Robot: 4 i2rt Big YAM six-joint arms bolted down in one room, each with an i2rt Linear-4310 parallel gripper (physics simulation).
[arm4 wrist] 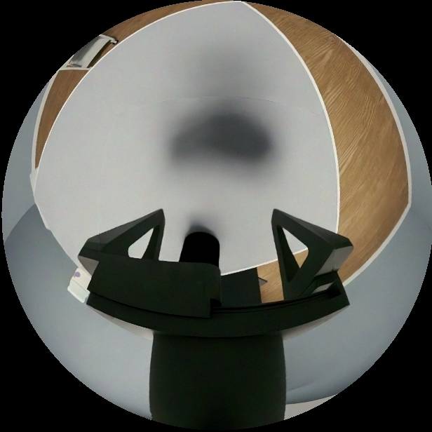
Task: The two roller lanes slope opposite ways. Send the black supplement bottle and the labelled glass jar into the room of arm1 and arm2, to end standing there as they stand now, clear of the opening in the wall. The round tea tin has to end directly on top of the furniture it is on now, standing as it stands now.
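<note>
My arm4 gripper is open and empty, its two black fingers wide apart above a large pale grey surface with thin white edges. A black, round-topped shape shows between the fingers, partly hidden by the gripper body. I cannot tell whether it is part of the arm or another thing. A small white thing with a purple mark shows at the lower left; it is too small to identify. The black supplement bottle, labelled glass jar and round tea tin cannot be made out. Arm1, arm2 and arm3 grippers do not show.
Brown wood flooring lies beyond the pale surface's right edge and at the upper left. A pale-framed thing stands at the upper left. Grey-blue walls surround the view. A broad dark shadow lies across the pale surface.
</note>
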